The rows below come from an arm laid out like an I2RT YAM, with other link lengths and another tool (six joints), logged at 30 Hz.
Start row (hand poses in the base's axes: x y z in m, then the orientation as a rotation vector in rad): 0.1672 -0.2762 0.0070 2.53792 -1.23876 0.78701
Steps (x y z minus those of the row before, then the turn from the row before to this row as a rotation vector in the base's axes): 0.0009 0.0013 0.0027 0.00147 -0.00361 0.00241; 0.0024 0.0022 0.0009 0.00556 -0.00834 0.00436; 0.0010 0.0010 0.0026 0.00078 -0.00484 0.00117; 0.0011 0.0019 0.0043 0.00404 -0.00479 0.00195; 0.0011 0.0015 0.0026 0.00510 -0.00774 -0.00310; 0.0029 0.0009 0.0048 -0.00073 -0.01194 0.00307; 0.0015 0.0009 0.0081 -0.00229 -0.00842 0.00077; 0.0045 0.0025 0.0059 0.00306 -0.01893 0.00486; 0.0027 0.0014 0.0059 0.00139 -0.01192 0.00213; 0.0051 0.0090 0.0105 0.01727 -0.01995 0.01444; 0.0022 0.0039 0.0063 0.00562 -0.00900 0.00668; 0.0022 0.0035 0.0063 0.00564 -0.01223 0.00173; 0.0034 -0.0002 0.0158 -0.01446 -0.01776 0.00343; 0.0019 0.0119 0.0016 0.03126 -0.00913 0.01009; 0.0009 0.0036 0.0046 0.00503 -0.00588 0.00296; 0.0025 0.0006 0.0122 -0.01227 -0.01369 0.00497; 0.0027 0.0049 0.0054 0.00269 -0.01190 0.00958
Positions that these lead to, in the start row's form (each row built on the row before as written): 0.1681 -0.2749 0.0097 2.54074 -1.23807 0.79184; 0.1705 -0.2727 0.0106 2.54795 -1.23939 0.80185; 0.1715 -0.2717 0.0132 2.54908 -1.24000 0.80841; 0.1726 -0.2698 0.0175 2.55341 -1.24201 0.81372; 0.1737 -0.2683 0.0201 2.55409 -1.25159 0.82163; 0.1766 -0.2674 0.0249 2.55490 -1.25088 0.83903; 0.1781 -0.2665 0.0330 2.55287 -1.25068 0.85176; 0.1826 -0.2640 0.0389 2.55714 -1.25259 0.87769; 0.1853 -0.2626 0.0448 2.55852 -1.25443 0.89410; 0.1904 -0.2536 0.0553 2.58144 -1.25610 0.91785; 0.1926 -0.2497 0.0616 2.59023 -1.25489 0.92952; 0.1948 -0.2462 0.0679 2.59424 -1.26029 0.94493; 0.1982 -0.2464 0.0837 2.58361 -1.24888 0.97614; 0.2001 -0.2345 0.0853 2.61437 -1.26459 0.97911; 0.2010 -0.2309 0.0899 2.61981 -1.26650 0.98610; 0.2035 -0.2303 0.1021 2.61284 -1.25337 1.01102; 0.2062 -0.2254 0.1075 2.62122 -1.24680 1.02865
